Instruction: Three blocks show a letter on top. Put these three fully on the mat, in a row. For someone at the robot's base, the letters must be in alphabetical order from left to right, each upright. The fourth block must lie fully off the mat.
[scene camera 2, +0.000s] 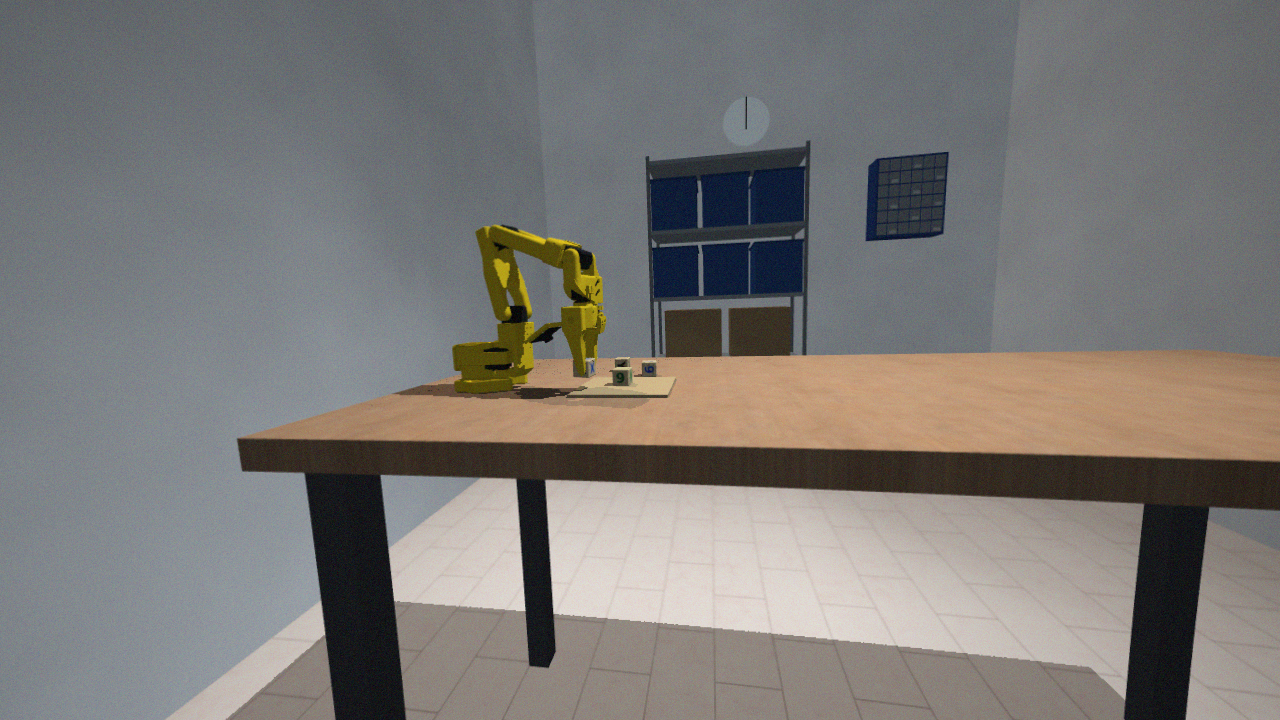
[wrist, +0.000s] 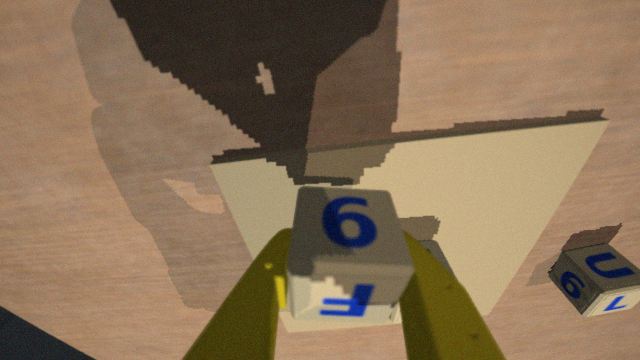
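Pixels of known places: hand, tool point: (scene camera 2: 582, 372) (wrist: 297, 243); arm's base, link origin: (scene camera 2: 504, 386).
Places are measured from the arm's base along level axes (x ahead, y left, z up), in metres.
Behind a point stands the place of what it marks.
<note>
My gripper (scene camera 2: 583, 370) (wrist: 347, 240) {x 0.149, y -0.053, z 0.030 m} is shut on a pale block (scene camera 2: 590, 368) {x 0.160, y -0.049, z 0.035 m} (wrist: 350, 270) {x 0.137, y -0.040, z 0.049 m}. The block shows a blue 6 and a blue F in the wrist view and hangs above the mat (scene camera 2: 657, 386) {x 0.253, y -0.026, z 0.004 m} (wrist: 510, 170) {x 0.151, y 0.027, z 0.004 m}, near its left end in the scene view. A block with a green 9 on its side (scene camera 2: 621, 377) {x 0.199, y -0.022, z 0.017 m} stands on the mat; a block partly hidden behind the right jaw (wrist: 434, 248) also shows on the mat. A block with a blue U on top (wrist: 602, 270) {x 0.212, y 0.089, z 0.015 m} lies off the mat. In the scene view, a block with a blue mark (scene camera 2: 648, 368) {x 0.225, y 0.082, z 0.014 m} and a dark-marked block (scene camera 2: 622, 362) {x 0.168, y 0.134, z 0.018 m} stand farther back.
The wooden table (scene camera 2: 805, 411) {x 0.435, y -0.152, z 0.000 m} (wrist: 45, 125) {x 0.113, y -0.137, z 0.000 m} surrounds the mat. The arm's base (scene camera 2: 483, 367) {x -0.026, y -0.014, z 0.033 m} stands left of the mat in the scene view. The arm's shadow falls across the table and one mat edge. A shelf rack (scene camera 2: 648, 268) stands far behind the table.
</note>
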